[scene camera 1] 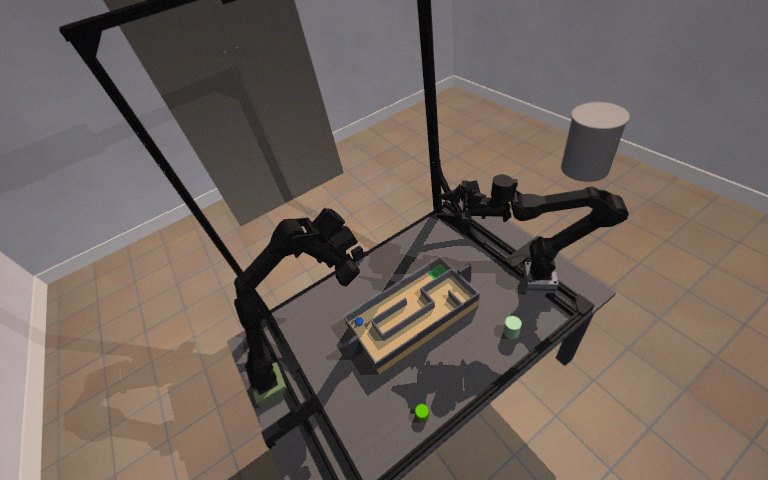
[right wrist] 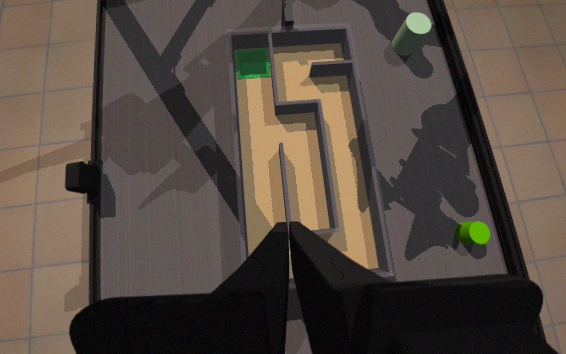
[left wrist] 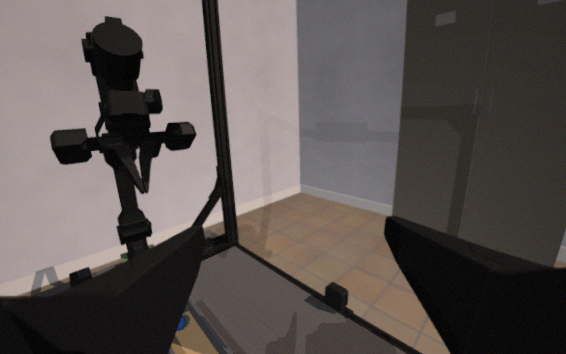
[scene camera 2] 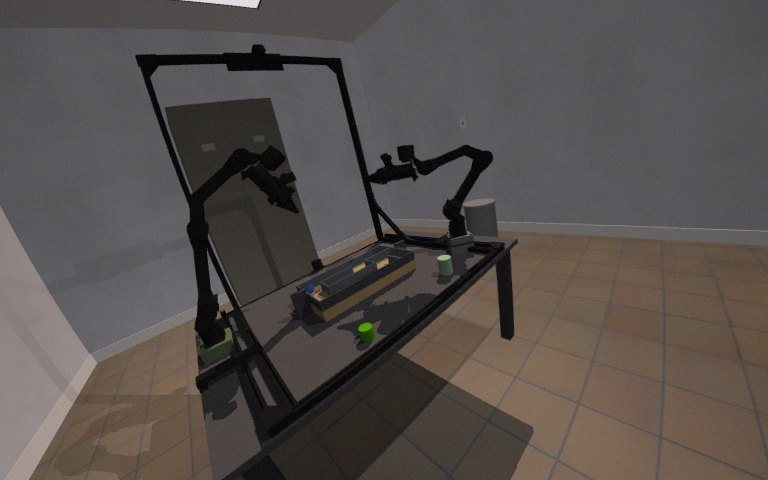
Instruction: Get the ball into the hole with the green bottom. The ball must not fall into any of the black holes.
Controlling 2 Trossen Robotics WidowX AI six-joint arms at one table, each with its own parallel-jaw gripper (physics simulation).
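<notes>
The maze box [scene camera 1: 430, 333] [scene camera 2: 368, 291] [right wrist: 310, 37] lies on the table, with inner walls. The blue ball [scene camera 1: 359, 321] [scene camera 2: 310, 288] [left wrist: 181, 322] sits inside it, in the corner at its left end in scene camera 1; the right wrist view does not show it. The green-bottomed hole [scene camera 1: 436, 272] [right wrist: 253, 63] is at the opposite end, along the same long wall. I make out no black holes. My right gripper [scene camera 1: 346, 277] [scene camera 2: 296, 211] [left wrist: 145, 192] [right wrist: 287, 231] is shut, empty, above the ball's end. My left gripper [scene camera 1: 444, 196] [scene camera 2: 370, 178] [left wrist: 295, 230] is open, empty, high beyond the green end.
A pale green cylinder [scene camera 1: 512, 327] [scene camera 2: 444, 265] [right wrist: 412, 35] and a bright green cylinder [scene camera 1: 421, 412] [scene camera 2: 366, 332] [right wrist: 473, 233] stand on the table's near side. A handle [scene camera 1: 465, 272] [right wrist: 288, 12] sticks out from the box's green end. A black post [scene camera 1: 430, 113] rises near my left gripper.
</notes>
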